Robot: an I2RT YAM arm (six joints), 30 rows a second.
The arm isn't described. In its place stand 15 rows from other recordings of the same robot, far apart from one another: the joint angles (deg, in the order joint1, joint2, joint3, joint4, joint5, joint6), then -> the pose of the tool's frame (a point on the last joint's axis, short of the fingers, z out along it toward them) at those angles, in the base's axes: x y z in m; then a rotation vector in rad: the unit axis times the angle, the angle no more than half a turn.
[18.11, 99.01, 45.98, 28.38, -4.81, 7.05] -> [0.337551, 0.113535, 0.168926, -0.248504, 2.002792, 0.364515]
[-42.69, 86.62, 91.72, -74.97, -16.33, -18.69] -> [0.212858, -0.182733, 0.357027, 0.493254, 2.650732, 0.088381]
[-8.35, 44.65, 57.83, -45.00, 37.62, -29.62] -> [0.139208, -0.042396, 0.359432, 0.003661, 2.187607, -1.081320]
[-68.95, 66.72, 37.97, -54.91, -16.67, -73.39] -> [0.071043, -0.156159, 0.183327, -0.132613, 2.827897, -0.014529]
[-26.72, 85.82, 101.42, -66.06, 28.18, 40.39] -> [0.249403, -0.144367, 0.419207, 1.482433, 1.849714, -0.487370]
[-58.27, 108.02, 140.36, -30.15, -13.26, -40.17] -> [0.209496, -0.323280, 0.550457, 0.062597, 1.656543, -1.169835]
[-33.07, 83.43, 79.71, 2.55, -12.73, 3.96] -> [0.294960, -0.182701, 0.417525, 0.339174, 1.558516, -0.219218]
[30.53, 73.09, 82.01, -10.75, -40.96, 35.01] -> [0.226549, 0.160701, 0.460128, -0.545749, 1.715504, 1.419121]
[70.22, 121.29, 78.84, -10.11, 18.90, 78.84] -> [0.161054, 0.413760, 0.132516, 0.336966, 2.546369, 0.723691]
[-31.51, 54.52, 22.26, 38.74, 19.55, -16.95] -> [0.175226, -0.121393, 0.260585, 0.479335, 1.457789, -0.929316]
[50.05, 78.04, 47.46, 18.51, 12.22, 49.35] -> [0.206842, 0.235207, 0.276035, 0.152613, 1.897590, 1.038571]
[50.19, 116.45, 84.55, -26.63, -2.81, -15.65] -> [0.276838, 0.334879, 0.177895, -1.437617, 2.187238, 0.280223]
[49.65, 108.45, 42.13, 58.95, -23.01, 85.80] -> [0.224279, 0.285487, 0.149962, 0.303818, 2.180708, 1.930128]
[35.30, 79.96, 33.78, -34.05, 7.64, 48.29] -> [0.170409, 0.114857, 0.130532, 0.347555, 2.905213, 0.021011]
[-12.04, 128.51, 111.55, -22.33, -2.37, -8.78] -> [0.509873, -0.107243, 0.236620, 0.042141, 2.259651, -0.147528]
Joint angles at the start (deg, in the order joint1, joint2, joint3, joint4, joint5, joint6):
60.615 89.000 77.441 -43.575 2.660 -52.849
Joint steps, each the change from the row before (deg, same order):
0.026 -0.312 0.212 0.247 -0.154 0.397
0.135 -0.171 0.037 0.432 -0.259 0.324
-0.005 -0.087 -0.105 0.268 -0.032 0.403
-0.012 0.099 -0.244 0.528 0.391 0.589
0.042 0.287 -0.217 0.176 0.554 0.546
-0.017 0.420 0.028 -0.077 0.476 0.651
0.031 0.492 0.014 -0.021 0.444 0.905
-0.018 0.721 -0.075 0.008 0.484 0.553
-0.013 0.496 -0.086 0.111 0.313 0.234
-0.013 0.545 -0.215 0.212 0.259 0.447
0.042 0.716 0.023 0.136 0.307 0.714
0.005 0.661 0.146 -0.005 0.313 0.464
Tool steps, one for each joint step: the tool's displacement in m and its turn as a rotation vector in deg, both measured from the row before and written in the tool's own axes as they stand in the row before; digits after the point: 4 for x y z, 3 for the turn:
-0.0010 -0.0011 -0.0028 0.511 -0.602 0.411
-0.0014 -0.0003 -0.0013 0.303 -0.662 0.241
-0.0001 -0.0001 -0.0002 0.179 -0.177 0.417
0.0003 -0.0001 0.0015 0.392 0.196 0.606
0.0005 0.0006 0.0026 0.081 0.616 0.496
0.0004 0.0001 0.0025 -0.050 0.674 0.637
0.0001 0.0003 0.0030 -0.101 0.646 0.846
0.0006 0.0006 0.0048 -0.266 0.890 0.508
0.0003 0.0004 0.0034 -0.139 0.552 0.206
0.0005 0.0008 0.0042 -0.228 0.564 0.410
-0.0003 0.0004 0.0044 -0.214 0.582 0.628
-0.0003 0.0000 0.0036 -0.165 0.580 0.409

